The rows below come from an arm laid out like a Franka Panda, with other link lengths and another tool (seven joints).
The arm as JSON. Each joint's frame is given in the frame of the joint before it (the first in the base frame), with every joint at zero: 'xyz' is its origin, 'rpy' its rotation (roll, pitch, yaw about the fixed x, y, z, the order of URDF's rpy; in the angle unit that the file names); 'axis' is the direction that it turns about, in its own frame. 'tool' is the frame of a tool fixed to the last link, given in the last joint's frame.
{
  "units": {
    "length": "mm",
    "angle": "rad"
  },
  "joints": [
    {
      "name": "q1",
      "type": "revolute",
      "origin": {
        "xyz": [
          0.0,
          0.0,
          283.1
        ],
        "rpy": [
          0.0,
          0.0,
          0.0
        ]
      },
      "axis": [
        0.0,
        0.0,
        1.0
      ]
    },
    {
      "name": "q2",
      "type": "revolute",
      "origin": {
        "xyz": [
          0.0,
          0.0,
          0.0
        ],
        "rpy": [
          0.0,
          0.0,
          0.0
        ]
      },
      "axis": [
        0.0,
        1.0,
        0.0
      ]
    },
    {
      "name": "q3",
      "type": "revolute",
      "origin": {
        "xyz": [
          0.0,
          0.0,
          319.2
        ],
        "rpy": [
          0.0,
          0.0,
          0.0
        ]
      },
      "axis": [
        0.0,
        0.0,
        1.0
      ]
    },
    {
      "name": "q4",
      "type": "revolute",
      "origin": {
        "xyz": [
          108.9,
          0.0,
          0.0
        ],
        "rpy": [
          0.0,
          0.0,
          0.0
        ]
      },
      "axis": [
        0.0,
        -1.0,
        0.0
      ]
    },
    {
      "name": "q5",
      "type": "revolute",
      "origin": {
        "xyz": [
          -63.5,
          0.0,
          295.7
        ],
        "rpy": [
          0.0,
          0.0,
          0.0
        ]
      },
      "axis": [
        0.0,
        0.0,
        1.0
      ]
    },
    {
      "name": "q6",
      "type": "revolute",
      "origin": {
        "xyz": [
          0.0,
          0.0,
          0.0
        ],
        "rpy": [
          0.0,
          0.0,
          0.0
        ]
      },
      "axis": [
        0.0,
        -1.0,
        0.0
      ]
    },
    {
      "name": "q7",
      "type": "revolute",
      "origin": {
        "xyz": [
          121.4,
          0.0,
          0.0
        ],
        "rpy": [
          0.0,
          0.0,
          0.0
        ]
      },
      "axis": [
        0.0,
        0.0,
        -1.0
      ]
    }
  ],
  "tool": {
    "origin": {
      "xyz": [
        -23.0,
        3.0,
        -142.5
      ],
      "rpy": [
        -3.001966,
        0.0,
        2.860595
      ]
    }
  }
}
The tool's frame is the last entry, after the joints.
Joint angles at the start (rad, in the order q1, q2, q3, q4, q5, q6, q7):
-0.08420, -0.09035, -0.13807, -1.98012, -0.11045, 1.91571, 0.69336
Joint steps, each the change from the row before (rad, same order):
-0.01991, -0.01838, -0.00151, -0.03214, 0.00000, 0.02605, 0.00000
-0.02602, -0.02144, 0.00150, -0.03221, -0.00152, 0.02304, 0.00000
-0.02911, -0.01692, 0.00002, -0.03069, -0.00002, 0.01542, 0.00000
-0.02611, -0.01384, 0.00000, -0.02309, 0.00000, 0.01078, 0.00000
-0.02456, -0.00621, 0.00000, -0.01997, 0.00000, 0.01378, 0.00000
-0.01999, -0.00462, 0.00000, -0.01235, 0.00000, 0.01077, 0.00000
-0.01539, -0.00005, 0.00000, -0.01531, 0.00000, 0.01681, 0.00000
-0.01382, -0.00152, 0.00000, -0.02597, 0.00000, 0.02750, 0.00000
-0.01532, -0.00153, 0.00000, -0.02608, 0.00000, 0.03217, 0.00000
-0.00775, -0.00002, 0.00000, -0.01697, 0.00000, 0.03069, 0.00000
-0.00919, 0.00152, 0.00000, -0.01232, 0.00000, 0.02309, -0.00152
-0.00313, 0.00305, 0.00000, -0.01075, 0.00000, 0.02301, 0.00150
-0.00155, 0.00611, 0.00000, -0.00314, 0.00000, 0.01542, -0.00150
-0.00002, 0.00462, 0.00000, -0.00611, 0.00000, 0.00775, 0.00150
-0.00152, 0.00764, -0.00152, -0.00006, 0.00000, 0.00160, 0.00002
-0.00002, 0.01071, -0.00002, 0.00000, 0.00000, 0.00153, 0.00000
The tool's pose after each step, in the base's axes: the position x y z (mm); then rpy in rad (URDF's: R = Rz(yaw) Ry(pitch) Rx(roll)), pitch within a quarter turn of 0, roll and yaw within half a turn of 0. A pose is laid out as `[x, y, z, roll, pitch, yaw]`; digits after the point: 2 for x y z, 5 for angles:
[471.36, -112.48, 435.65, -2.98134, 0.09392, 1.96319]
[462.87, -122.48, 435.21, -2.99234, 0.09929, 1.94067]
[453.45, -134.03, 432.29, -2.99521, 0.09782, 1.91321]
[445.26, -144.23, 430.46, -2.99770, 0.09678, 1.88825]
[439.08, -153.94, 426.68, -2.99847, 0.09560, 1.86519]
[434.55, -161.96, 424.96, -3.00150, 0.09650, 1.84606]
[431.52, -168.00, 420.60, -3.00313, 0.09680, 1.83221]
[427.89, -172.73, 413.79, -3.00636, 0.09740, 1.82086]
[424.37, -178.12, 407.51, -3.01342, 0.10051, 1.80795]
[423.72, -181.03, 404.13, -3.02526, 0.10751, 1.80171]
[422.76, -184.72, 401.10, -3.03303, 0.11233, 1.79522]
[423.38, -185.99, 398.03, -3.04101, 0.11719, 1.79167]
[425.04, -187.17, 395.77, -3.04576, 0.12099, 1.79227]
[425.32, -187.00, 392.08, -3.04345, 0.11928, 1.79176]
[425.72, -188.61, 388.70, -3.03816, 0.11616, 1.78946]
[426.96, -189.01, 383.92, -3.03006, 0.11173, 1.79046]

